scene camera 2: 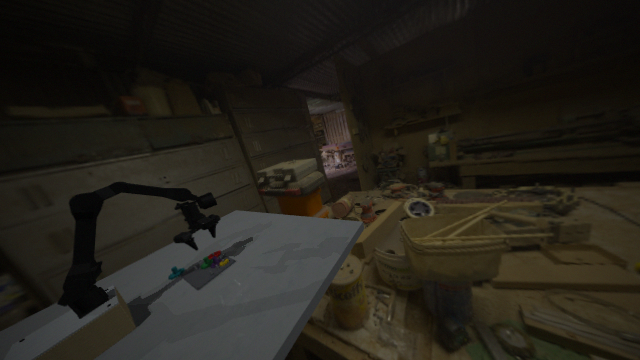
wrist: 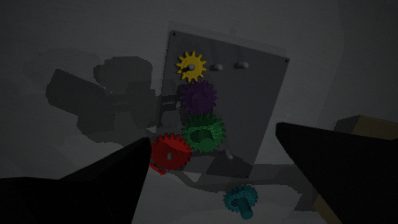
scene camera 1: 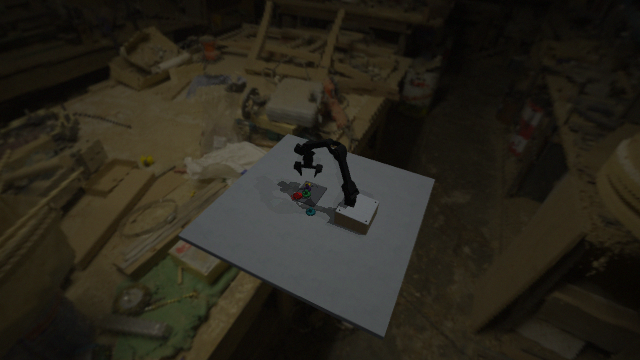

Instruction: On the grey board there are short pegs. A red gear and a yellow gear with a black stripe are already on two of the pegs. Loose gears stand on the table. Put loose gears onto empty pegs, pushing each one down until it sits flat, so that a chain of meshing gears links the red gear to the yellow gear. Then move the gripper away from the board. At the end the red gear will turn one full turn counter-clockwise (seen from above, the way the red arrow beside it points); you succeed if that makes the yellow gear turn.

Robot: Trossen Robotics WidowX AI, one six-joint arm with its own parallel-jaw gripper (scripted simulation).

The gripper [scene camera 2: 206, 243] is open, holding nothing. Further things: a green gear [wrist: 204, 133] and a red gear [wrist: 169, 144].
The gripper also shows in the wrist view [wrist: 214, 136].
